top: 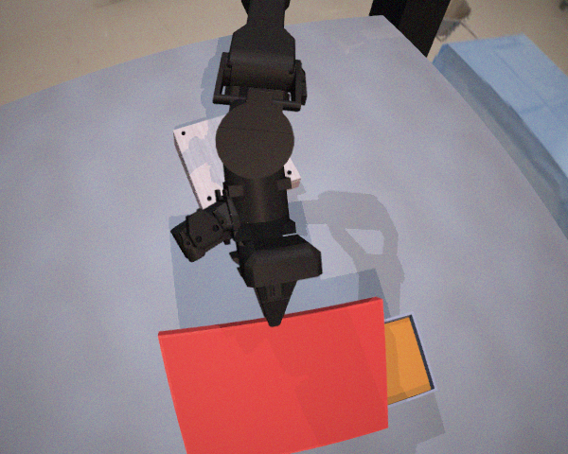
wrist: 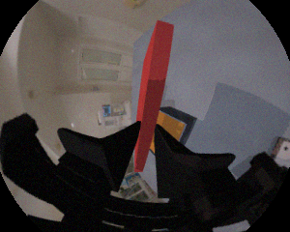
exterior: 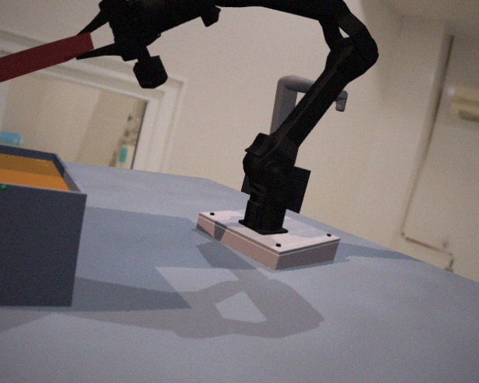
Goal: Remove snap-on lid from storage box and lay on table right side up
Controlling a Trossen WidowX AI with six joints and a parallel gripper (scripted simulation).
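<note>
Right now the red lid is 70 mm ahead of my gripper tip, 10 mm to the right of it and 40 mm below it. Round my gripper tip: storage box 70 mm ahead, 120 mm to the left, 180 mm below.
</note>
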